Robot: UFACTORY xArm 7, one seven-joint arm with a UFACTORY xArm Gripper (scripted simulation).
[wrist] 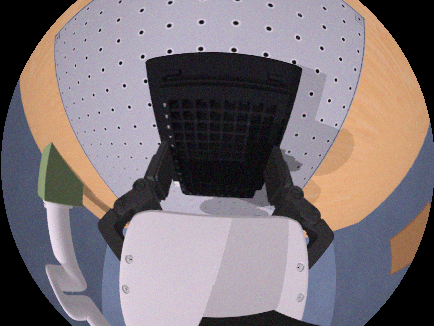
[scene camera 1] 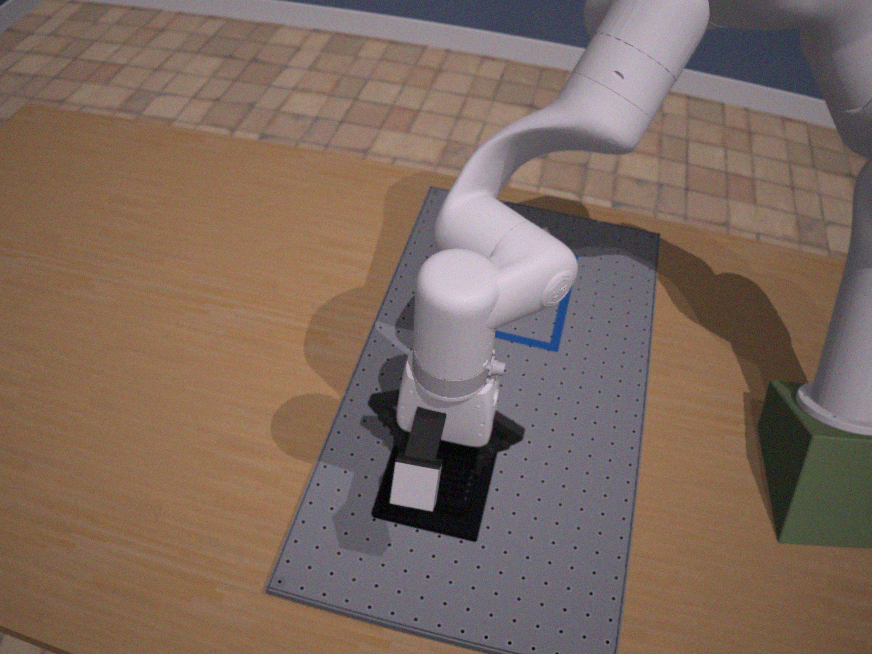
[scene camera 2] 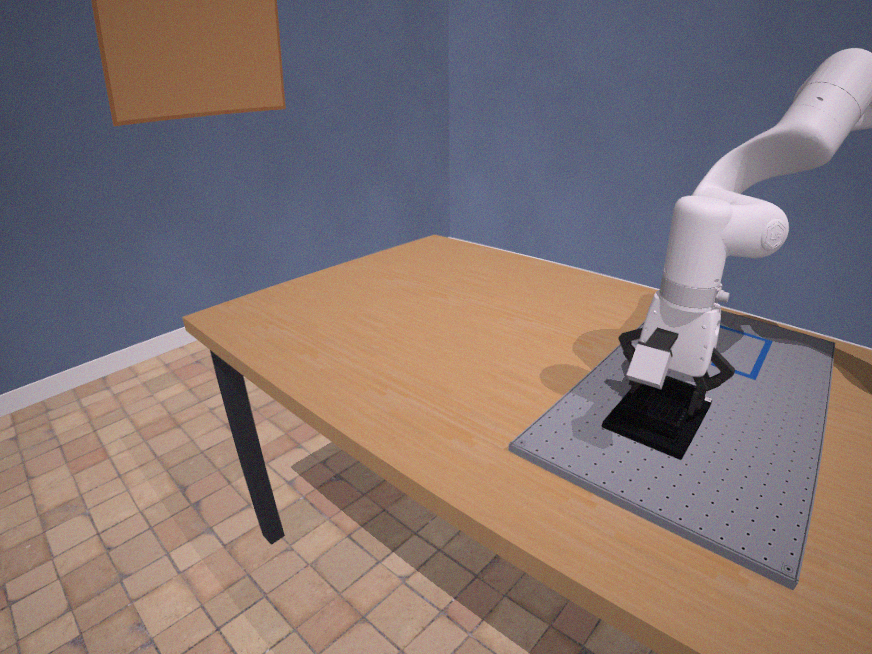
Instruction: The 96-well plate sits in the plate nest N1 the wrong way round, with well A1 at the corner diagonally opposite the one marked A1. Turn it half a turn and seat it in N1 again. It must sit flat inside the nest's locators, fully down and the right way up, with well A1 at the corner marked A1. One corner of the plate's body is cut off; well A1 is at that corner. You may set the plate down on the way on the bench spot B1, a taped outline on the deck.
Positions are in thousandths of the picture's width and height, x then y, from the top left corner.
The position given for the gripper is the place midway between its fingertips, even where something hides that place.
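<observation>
The robot's cameras show the gripper (scene camera 1: 506,698) (scene camera 2: 761,612) (wrist: 508,474). They also show a black 96-well plate (scene camera 2: 764,628) (scene camera 1: 526,718) (wrist: 492,511), along with a black plate nest N1 (scene camera 1: 504,799) (scene camera 2: 741,666) (wrist: 460,198).
</observation>
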